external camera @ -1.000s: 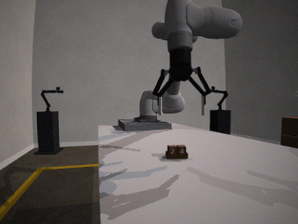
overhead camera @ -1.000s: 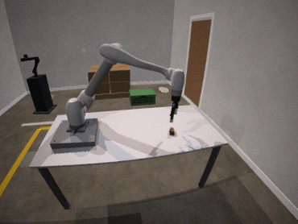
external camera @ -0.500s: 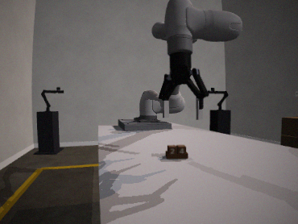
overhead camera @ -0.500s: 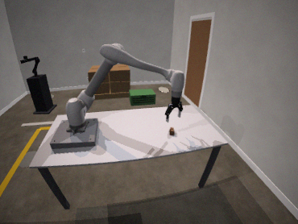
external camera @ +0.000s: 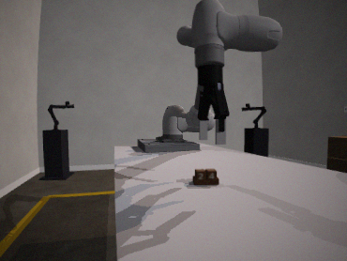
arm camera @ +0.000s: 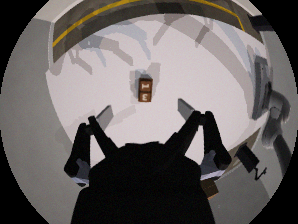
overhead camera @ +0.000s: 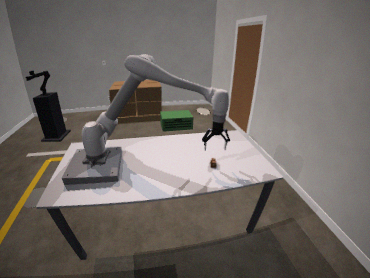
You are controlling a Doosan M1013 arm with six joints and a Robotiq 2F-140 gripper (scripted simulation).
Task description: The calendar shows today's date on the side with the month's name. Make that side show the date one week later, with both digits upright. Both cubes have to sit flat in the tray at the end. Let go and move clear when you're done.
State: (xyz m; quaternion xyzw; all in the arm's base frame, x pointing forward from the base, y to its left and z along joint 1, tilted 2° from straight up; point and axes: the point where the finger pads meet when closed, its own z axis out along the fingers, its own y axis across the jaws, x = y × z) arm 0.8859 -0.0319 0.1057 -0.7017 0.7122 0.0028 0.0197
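The brown tray lies 20 mm to the right of my hand and 130 mm below it.
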